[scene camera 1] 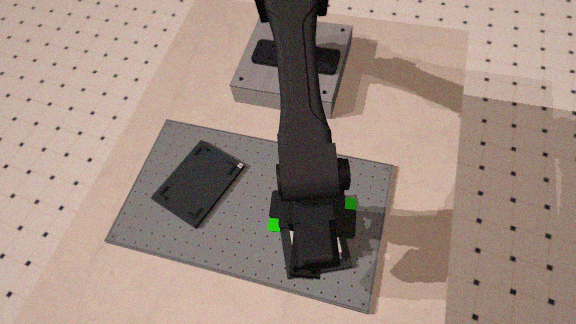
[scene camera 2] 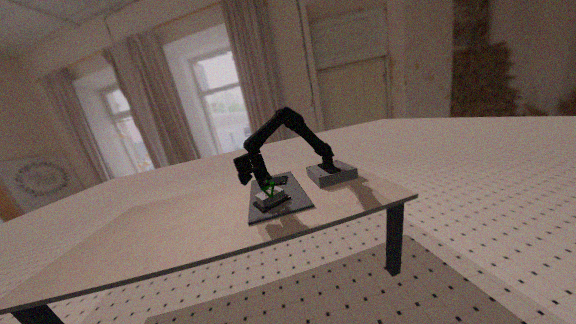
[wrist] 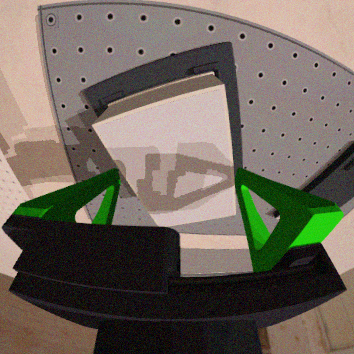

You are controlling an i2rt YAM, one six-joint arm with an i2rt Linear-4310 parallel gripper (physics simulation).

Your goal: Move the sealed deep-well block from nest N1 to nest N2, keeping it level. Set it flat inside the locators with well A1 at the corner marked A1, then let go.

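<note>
The sealed deep-well block, pale with a flat top, sits in the dark nest N1. The arm hides almost all of it in scene camera 1. My gripper is open, with its green fingertips close to the block's two long sides, near top height; contact cannot be told. Nest N2 is a dark, empty rectangle with corner locators and a small white tag at one corner. Well A1 and the lettering cannot be made out.
Both nests stand on a grey perforated plate on the table. The arm's grey base block stands behind the plate. The arm's shadow falls across the plate's right side and the table.
</note>
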